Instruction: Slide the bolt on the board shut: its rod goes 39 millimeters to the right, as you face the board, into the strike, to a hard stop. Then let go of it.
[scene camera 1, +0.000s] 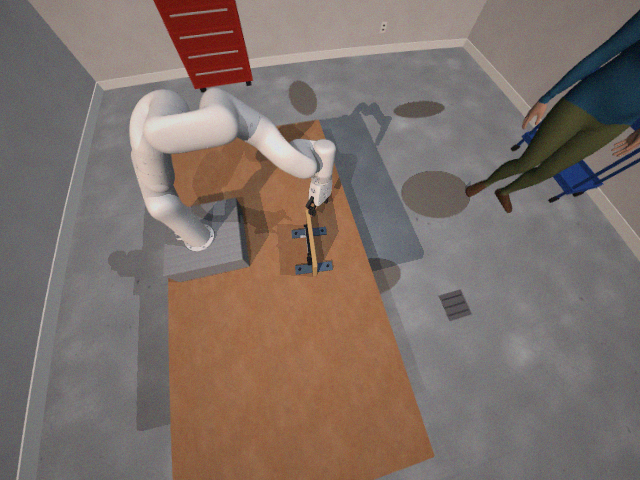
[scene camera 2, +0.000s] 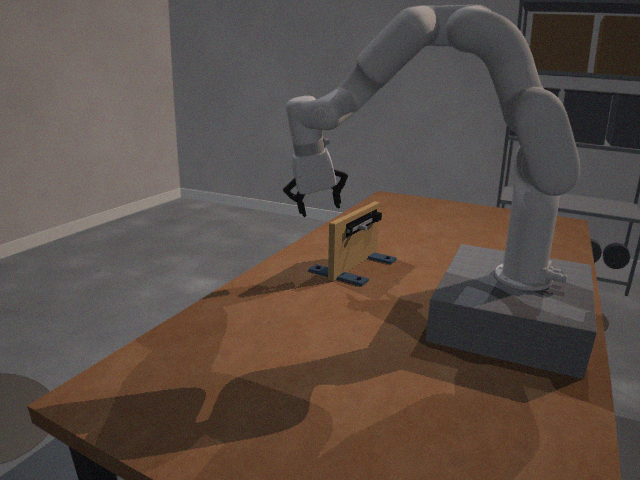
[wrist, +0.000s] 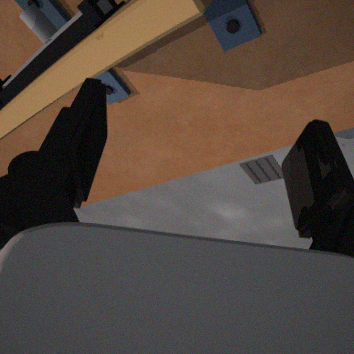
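Pixels of known places: gripper, fingertip midpoint: (scene camera 1: 318, 208) (scene camera 2: 320, 210) (wrist: 204, 124); arm's base at its link origin: (scene camera 1: 200, 237) (scene camera 2: 523, 277).
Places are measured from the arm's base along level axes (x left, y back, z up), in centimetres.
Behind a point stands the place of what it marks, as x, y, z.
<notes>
The upright wooden board (scene camera 1: 312, 248) @[-9.8, -47.9, 5.2] (scene camera 2: 356, 249) @[-3.9, -46.8, -5.7] (wrist: 125, 37) @[4.7, -47.2, 5.2] stands on blue-grey feet (scene camera 1: 314, 268) @[-17.5, -48.2, 3.1] (scene camera 2: 353, 279) @[5.1, -41.7, -10.3] (wrist: 234, 25) @[5.1, -53.6, -9.9]. The bolt has a black rail along the board's upper part on the robot's side; its light grey knob (scene camera 2: 363, 226) @[-2.4, -43.9, 2.2] (wrist: 38, 25) @[-2.4, -44.5, 2.2] sticks out towards the robot, near the middle of the rail. A black block (scene camera 2: 378, 216) @[-13.2, -45.5, 2.1], which looks like the strike, is at the right end. My gripper (scene camera 1: 318, 205) @[7.2, -51.4, 7.4] (scene camera 2: 320, 210) @[7.2, -51.4, 7.4] (wrist: 204, 124) @[7.2, -51.4, 7.4] is open and empty, above and off the board's left end, towards its back side. The knob is outside the fingers. The rod's exact reach cannot be told.
The arm's grey base block (scene camera 1: 206, 264) @[-12.4, -4.5, 0.7] (scene camera 2: 506, 325) @[17.8, 1.8, -3.3] stands on the brown table (scene camera 1: 289, 361) @[-51.2, -36.1, -11.1] (scene camera 2: 289, 330) @[34.6, -39.1, -11.1], on the bolt's side of the board. A person (scene camera 1: 594, 98) and a blue cart are beyond the table. A red cabinet (scene camera 1: 219, 51) stands by the wall.
</notes>
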